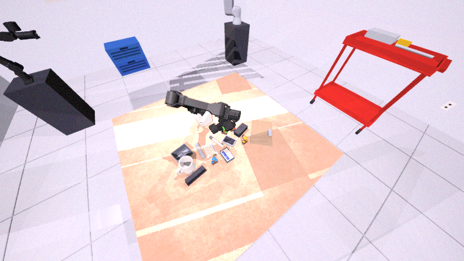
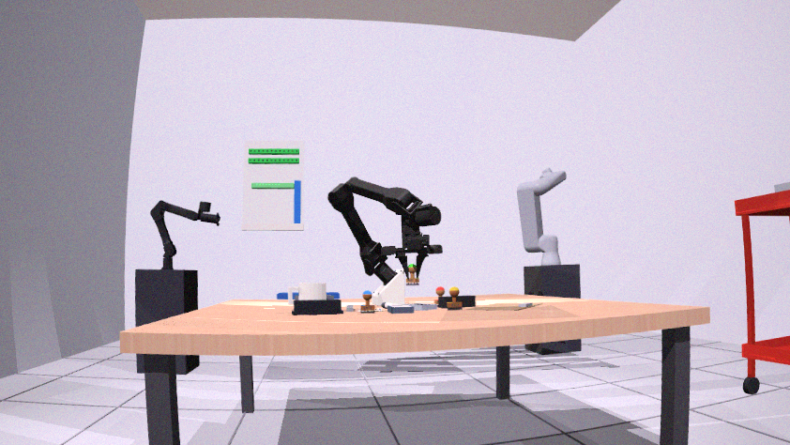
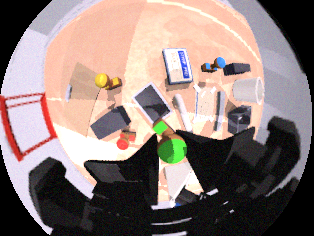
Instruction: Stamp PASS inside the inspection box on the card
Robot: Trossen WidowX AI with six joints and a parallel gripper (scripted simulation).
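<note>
Now: the dark-framed flat pad 90 mm below my gripper tip, 40 mm ahead of it and 20 mm to the left of it. Also, from my gripper tip: red-knobbed stamp 100 mm to the left, 80 mm below, 40 mm behind; then green-knobbed stamp right at my gripper tip; then blue-and-white flat pad 120 mm ahead, 80 mm below, 60 mm to the right.
</note>
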